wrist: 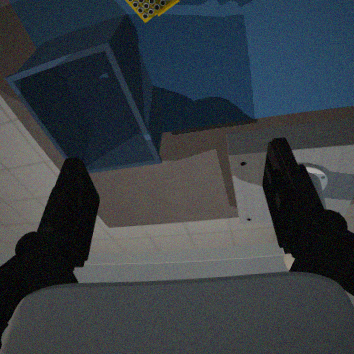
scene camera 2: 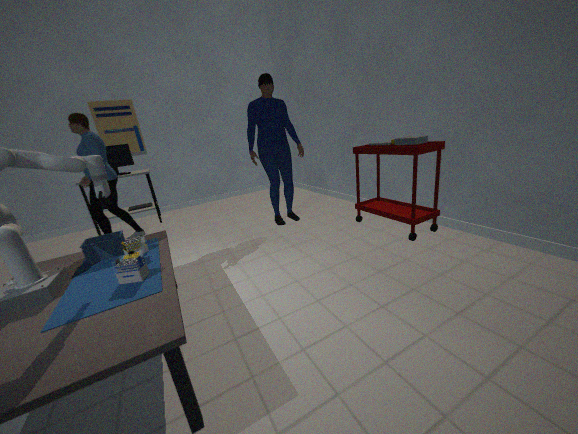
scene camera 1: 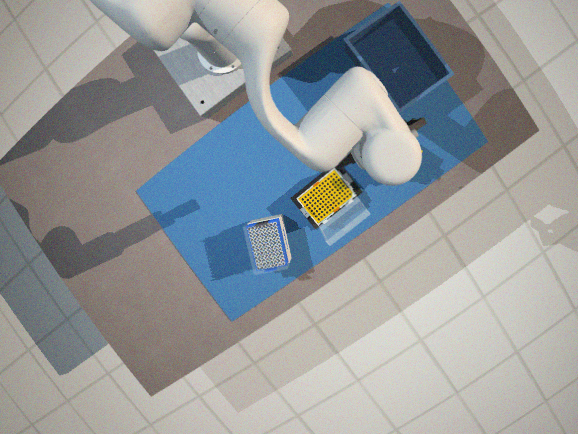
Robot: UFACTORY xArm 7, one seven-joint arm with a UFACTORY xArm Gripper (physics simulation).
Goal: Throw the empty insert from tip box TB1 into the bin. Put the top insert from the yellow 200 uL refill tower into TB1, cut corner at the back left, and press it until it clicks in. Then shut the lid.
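Observation:
TB1 (scene camera 1: 295, 198) stands on the mat with its clear lid (scene camera 1: 346, 221) open. A yellow insert (scene camera 1: 326, 197) (scene camera 2: 131, 257) with dark holes sits in it. The yellow refill tower's top insert (wrist: 151, 7) (scene camera 2: 133, 243) shows partly at the wrist view's top edge; the arm hides nearly all of it in scene camera 1. The blue bin (scene camera 1: 395, 70) (wrist: 75, 107) (scene camera 2: 102, 246) stands at the mat's far corner; no insert shows in it. My gripper (wrist: 175, 169) (scene camera 2: 101, 194) is open and empty, above the area between bin, tower and TB1. The arm largely hides its fingers in scene camera 1.
A blue-rimmed box (scene camera 1: 268, 245) (scene camera 2: 131, 274) with a pale grid top stands beside TB1 on the blue mat (scene camera 1: 200, 175). The robot's base plate (scene camera 1: 187, 82) (wrist: 255, 200) is behind the mat. Two people (scene camera 2: 270, 130) (scene camera 2: 92, 145) and a red cart (scene camera 2: 415, 185) are beyond the table.

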